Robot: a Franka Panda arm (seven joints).
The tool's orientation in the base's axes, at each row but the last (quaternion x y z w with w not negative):
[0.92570, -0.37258, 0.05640, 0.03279]
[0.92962, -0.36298, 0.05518, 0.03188]
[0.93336, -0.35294, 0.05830, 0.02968]
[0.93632, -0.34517, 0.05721, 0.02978]
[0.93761, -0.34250, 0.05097, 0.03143]
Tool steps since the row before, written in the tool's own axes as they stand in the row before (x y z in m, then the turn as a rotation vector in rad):
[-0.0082, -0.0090, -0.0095, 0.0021, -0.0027, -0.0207]
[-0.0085, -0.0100, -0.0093, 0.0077, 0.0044, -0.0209]
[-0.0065, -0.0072, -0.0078, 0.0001, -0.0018, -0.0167]
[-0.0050, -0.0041, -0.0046, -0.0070, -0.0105, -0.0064]
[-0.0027, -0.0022, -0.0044, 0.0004, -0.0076, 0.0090]
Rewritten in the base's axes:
[-0.0004, 0.0131, 0.0082, 0.0017, 0.0026, 0.0207]
[-0.0002, 0.0140, 0.0080, 0.0010, -0.0063, 0.0218]
[-0.0008, 0.0104, 0.0068, -0.0002, 0.0029, 0.0165]
[-0.0015, 0.0068, 0.0039, 0.0010, 0.0131, 0.0053]
[-0.0010, 0.0038, 0.0040, 0.0059, 0.0047, -0.0091]

